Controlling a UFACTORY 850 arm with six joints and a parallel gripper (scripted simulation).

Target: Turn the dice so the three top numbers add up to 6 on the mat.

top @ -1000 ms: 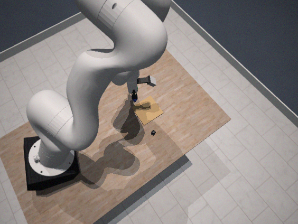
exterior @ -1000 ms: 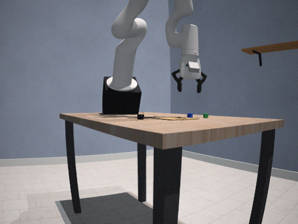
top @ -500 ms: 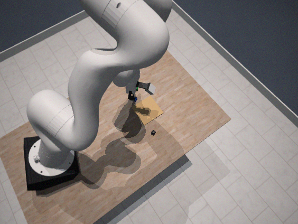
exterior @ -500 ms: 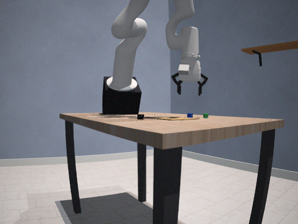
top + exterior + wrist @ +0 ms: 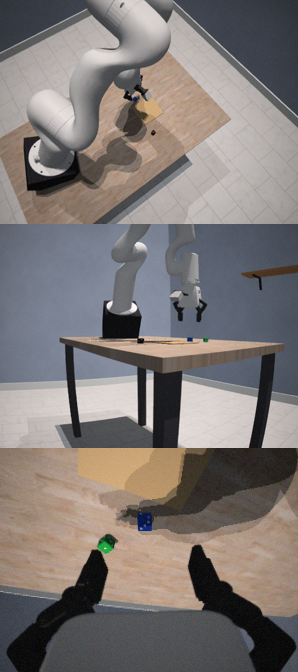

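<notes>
The blue die lies 1 cm to the left of my hand and 9 cm below it. The rest, counted from my hand: black die: 23 cm to the right, 9 cm below; tan mat: 3 cm ahead, 9 cm to the right, 10 cm below; green die: 4 cm ahead, 7 cm to the left, 9 cm below.
</notes>
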